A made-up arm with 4 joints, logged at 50 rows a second.
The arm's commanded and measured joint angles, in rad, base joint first. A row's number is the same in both.
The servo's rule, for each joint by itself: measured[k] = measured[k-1] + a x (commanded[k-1-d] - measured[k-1]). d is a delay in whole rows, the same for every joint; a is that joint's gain. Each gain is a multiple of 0.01, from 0.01 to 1. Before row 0 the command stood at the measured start. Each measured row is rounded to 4 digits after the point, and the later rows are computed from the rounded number. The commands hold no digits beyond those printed.
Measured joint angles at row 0:
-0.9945, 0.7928, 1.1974, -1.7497
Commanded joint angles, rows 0 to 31:
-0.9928, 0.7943, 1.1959, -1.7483
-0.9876, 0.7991, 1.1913, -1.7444
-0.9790, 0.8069, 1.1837, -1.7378
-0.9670, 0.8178, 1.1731, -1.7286
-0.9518, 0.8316, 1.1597, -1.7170
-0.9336, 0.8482, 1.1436, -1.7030
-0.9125, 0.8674, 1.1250, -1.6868
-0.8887, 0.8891, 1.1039, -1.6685
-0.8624, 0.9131, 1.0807, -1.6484
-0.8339, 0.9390, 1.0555, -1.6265
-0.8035, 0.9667, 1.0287, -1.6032
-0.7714, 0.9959, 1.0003, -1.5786
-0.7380, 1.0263, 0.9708, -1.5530
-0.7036, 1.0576, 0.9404, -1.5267
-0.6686, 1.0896, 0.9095, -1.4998
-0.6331, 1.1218, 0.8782, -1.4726
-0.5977, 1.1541, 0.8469, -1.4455
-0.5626, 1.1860, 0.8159, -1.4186
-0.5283, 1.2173, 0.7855, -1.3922
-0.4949, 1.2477, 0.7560, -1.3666
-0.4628, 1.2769, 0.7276, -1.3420
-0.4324, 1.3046, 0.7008, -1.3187
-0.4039, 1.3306, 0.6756, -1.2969
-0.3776, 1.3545, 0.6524, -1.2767
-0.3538, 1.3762, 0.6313, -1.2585
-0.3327, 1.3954, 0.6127, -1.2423
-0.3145, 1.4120, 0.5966, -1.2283
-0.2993, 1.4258, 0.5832, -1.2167
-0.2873, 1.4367, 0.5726, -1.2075
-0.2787, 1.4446, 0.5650, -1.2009
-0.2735, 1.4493, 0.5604, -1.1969
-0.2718, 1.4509, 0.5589, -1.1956
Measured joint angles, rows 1 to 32:
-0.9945, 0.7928, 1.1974, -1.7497
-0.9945, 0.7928, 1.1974, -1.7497
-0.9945, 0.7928, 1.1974, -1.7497
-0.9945, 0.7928, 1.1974, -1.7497
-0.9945, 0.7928, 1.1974, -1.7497
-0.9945, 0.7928, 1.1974, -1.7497
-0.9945, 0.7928, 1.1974, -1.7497
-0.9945, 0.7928, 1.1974, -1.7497
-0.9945, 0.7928, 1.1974, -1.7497
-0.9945, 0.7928, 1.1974, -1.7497
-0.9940, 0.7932, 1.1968, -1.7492
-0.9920, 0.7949, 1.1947, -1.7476
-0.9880, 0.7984, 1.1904, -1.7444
-0.9815, 0.8040, 1.1837, -1.7392
-0.9723, 0.8120, 1.1743, -1.7319
-0.9603, 0.8225, 1.1623, -1.7224
-0.9455, 0.8355, 1.1478, -1.7107
-0.9279, 0.8510, 1.1307, -1.6968
-0.9076, 0.8690, 1.1112, -1.6808
-0.8848, 0.8893, 1.0895, -1.6629
-0.8596, 0.9117, 1.0658, -1.6432
-0.8323, 0.9361, 1.0403, -1.6219
-0.8031, 0.9623, 1.0132, -1.5992
-0.7723, 0.9899, 0.9848, -1.5753
-0.7402, 1.0188, 0.9554, -1.5504
-0.7070, 1.0487, 0.9253, -1.5247
-0.6731, 1.0793, 0.8947, -1.4986
-0.6388, 1.1102, 0.8640, -1.4722
-0.6045, 1.1413, 0.8334, -1.4458
-0.5705, 1.1722, 0.8032, -1.4197
-0.5371, 1.2026, 0.7737, -1.3941
-0.5046, 1.2322, 0.7453, -1.3692
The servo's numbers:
d 10
a 0.31 0.29 0.39 0.33

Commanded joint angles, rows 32 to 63:
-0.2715, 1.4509, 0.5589, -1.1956
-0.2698, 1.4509, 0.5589, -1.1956
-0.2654, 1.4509, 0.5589, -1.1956
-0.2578, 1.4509, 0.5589, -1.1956
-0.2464, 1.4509, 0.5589, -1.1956
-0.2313, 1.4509, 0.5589, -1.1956
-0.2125, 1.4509, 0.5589, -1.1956
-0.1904, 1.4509, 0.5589, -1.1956
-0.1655, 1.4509, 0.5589, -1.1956
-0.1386, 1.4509, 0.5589, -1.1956
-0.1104, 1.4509, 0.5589, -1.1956
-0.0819, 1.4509, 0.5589, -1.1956
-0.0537, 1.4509, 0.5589, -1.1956
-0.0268, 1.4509, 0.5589, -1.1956
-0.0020, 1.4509, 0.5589, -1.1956
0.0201, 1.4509, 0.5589, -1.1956
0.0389, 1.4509, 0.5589, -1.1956
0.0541, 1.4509, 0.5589, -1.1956
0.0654, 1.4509, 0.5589, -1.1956
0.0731, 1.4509, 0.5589, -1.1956
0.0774, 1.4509, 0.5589, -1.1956
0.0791, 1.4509, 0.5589, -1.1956
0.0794, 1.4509, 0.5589, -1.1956
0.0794, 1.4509, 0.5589, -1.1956
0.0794, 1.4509, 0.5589, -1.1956
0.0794, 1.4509, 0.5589, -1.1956
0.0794, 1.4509, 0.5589, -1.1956
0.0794, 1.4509, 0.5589, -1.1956
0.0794, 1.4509, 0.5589, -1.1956
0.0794, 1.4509, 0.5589, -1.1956
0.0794, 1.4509, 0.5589, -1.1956
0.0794, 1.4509, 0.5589, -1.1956
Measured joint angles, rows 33 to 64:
-0.4734, 1.2607, 0.7181, -1.3453
-0.4437, 1.2879, 0.6925, -1.3227
-0.4158, 1.3135, 0.6686, -1.3015
-0.3900, 1.3373, 0.6468, -1.2820
-0.3666, 1.3590, 0.6272, -1.2643
-0.3457, 1.3784, 0.6100, -1.2486
-0.3276, 1.3953, 0.5954, -1.2350
-0.3124, 1.4096, 0.5835, -1.2237
-0.3003, 1.4211, 0.5745, -1.2149
-0.2915, 1.4297, 0.5684, -1.2085
-0.2853, 1.4358, 0.5647, -1.2042
-0.2805, 1.4402, 0.5624, -1.2014
-0.2758, 1.4433, 0.5610, -1.1995
-0.2702, 1.4455, 0.5602, -1.1982
-0.2628, 1.4471, 0.5597, -1.1973
-0.2530, 1.4482, 0.5594, -1.1967
-0.2404, 1.4490, 0.5592, -1.1963
-0.2249, 1.4496, 0.5591, -1.1961
-0.2065, 1.4500, 0.5590, -1.1959
-0.1855, 1.4503, 0.5590, -1.1958
-0.1622, 1.4505, 0.5590, -1.1957
-0.1373, 1.4506, 0.5590, -1.1957
-0.1114, 1.4507, 0.5590, -1.1957
-0.0852, 1.4508, 0.5590, -1.1957
-0.0594, 1.4508, 0.5590, -1.1957
-0.0348, 1.4508, 0.5590, -1.1957
-0.0120, 1.4508, 0.5590, -1.1957
0.0085, 1.4508, 0.5590, -1.1957
0.0261, 1.4508, 0.5590, -1.1957
0.0407, 1.4508, 0.5590, -1.1957
0.0521, 1.4508, 0.5590, -1.1957
0.0605, 1.4508, 0.5590, -1.1957

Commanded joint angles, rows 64 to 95:
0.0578, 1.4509, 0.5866, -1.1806
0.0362, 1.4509, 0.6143, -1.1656
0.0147, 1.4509, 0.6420, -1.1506
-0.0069, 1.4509, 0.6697, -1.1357
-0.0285, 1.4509, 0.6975, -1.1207
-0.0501, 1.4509, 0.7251, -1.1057
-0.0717, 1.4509, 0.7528, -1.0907
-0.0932, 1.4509, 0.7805, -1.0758
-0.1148, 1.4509, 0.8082, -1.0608
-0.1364, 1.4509, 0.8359, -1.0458
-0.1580, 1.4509, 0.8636, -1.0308
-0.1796, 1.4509, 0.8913, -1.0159
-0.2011, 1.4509, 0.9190, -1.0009
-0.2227, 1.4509, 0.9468, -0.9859
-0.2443, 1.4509, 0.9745, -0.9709
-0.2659, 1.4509, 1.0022, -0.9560
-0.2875, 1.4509, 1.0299, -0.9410
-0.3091, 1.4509, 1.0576, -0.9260
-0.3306, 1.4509, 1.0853, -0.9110
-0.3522, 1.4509, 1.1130, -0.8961
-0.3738, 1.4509, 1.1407, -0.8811
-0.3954, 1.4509, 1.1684, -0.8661
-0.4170, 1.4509, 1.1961, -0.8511
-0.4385, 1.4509, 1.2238, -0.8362
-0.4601, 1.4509, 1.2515, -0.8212
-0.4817, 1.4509, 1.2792, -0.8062
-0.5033, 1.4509, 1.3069, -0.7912
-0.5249, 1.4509, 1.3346, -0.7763
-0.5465, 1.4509, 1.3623, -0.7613
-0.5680, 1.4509, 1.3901, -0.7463
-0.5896, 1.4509, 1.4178, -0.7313
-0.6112, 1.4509, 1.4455, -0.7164
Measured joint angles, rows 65 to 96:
0.0664, 1.4508, 0.5590, -1.1957
0.0704, 1.4508, 0.5590, -1.1957
0.0732, 1.4508, 0.5590, -1.1957
0.0751, 1.4508, 0.5590, -1.1957
0.0764, 1.4508, 0.5590, -1.1957
0.0773, 1.4508, 0.5590, -1.1957
0.0780, 1.4508, 0.5590, -1.1957
0.0784, 1.4508, 0.5590, -1.1957
0.0787, 1.4508, 0.5590, -1.1957
0.0789, 1.4508, 0.5590, -1.1957
0.0724, 1.4508, 0.5698, -1.1907
0.0612, 1.4508, 0.5872, -1.1824
0.0468, 1.4508, 0.6086, -1.1719
0.0302, 1.4508, 0.6324, -1.1600
0.0120, 1.4508, 0.6578, -1.1470
-0.0073, 1.4508, 0.6840, -1.1334
-0.0273, 1.4508, 0.7108, -1.1193
-0.0477, 1.4508, 0.7380, -1.1049
-0.0685, 1.4508, 0.7654, -1.0903
-0.0895, 1.4508, 0.7929, -1.0756
-0.1107, 1.4508, 0.8205, -1.0608
-0.1321, 1.4508, 0.8481, -1.0460
-0.1535, 1.4508, 0.8758, -1.0311
-0.1750, 1.4508, 0.9035, -1.0162
-0.1965, 1.4508, 0.9312, -1.0013
-0.2180, 1.4508, 0.9589, -0.9864
-0.2395, 1.4508, 0.9866, -0.9714
-0.2611, 1.4508, 1.0143, -0.9564
-0.2826, 1.4508, 1.0420, -0.9414
-0.3042, 1.4508, 1.0697, -0.9265
-0.3258, 1.4508, 1.0974, -0.9115
-0.3474, 1.4508, 1.1251, -0.8965

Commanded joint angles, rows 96 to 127:
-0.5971, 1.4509, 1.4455, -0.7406
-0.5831, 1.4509, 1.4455, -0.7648
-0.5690, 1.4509, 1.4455, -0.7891
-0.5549, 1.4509, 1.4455, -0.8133
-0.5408, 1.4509, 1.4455, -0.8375
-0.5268, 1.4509, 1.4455, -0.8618
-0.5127, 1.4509, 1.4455, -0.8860
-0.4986, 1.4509, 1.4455, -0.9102
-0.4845, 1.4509, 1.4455, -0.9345
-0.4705, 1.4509, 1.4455, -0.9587
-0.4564, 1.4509, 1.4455, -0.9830
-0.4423, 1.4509, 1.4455, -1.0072
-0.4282, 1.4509, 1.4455, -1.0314
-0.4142, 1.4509, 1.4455, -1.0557
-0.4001, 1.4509, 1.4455, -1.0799
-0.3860, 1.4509, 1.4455, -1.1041
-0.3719, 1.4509, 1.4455, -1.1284
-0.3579, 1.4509, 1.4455, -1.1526
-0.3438, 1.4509, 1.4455, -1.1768
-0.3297, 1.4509, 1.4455, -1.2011
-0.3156, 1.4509, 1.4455, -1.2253
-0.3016, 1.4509, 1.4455, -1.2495
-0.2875, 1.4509, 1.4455, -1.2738
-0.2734, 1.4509, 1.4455, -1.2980
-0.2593, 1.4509, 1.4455, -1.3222
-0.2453, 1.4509, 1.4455, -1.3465
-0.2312, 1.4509, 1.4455, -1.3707
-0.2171, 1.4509, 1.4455, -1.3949
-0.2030, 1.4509, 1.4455, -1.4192
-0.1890, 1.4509, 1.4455, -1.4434
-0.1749, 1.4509, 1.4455, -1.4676
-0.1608, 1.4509, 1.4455, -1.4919
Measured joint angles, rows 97 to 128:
-0.3690, 1.4508, 1.1528, -0.8815
-0.3905, 1.4508, 1.1805, -0.8666
-0.4121, 1.4508, 1.2082, -0.8516
-0.4337, 1.4508, 1.2359, -0.8366
-0.4553, 1.4508, 1.2636, -0.8216
-0.4769, 1.4508, 1.2913, -0.8067
-0.4985, 1.4508, 1.3190, -0.7917
-0.5200, 1.4508, 1.3467, -0.7767
-0.5416, 1.4508, 1.3744, -0.7617
-0.5632, 1.4508, 1.4021, -0.7468
-0.5737, 1.4508, 1.4190, -0.7448
-0.5766, 1.4508, 1.4293, -0.7514
-0.5742, 1.4508, 1.4356, -0.7638
-0.5682, 1.4508, 1.4395, -0.7801
-0.5597, 1.4508, 1.4418, -0.7990
-0.5495, 1.4508, 1.4432, -0.8197
-0.5381, 1.4508, 1.4441, -0.8416
-0.5259, 1.4508, 1.4446, -0.8642
-0.5131, 1.4508, 1.4450, -0.8874
-0.4999, 1.4508, 1.4452, -0.9109
-0.4864, 1.4508, 1.4453, -0.9347
-0.4727, 1.4508, 1.4454, -0.9586
-0.4589, 1.4508, 1.4454, -0.9826
-0.4450, 1.4508, 1.4454, -1.0067
-0.4311, 1.4508, 1.4454, -1.0309
-0.4171, 1.4508, 1.4454, -1.0551
-0.4031, 1.4508, 1.4454, -1.0793
-0.3891, 1.4508, 1.4454, -1.1035
-0.3751, 1.4508, 1.4454, -1.1277
-0.3610, 1.4508, 1.4454, -1.1519
-0.3469, 1.4508, 1.4454, -1.1761
-0.3329, 1.4508, 1.4454, -1.2003

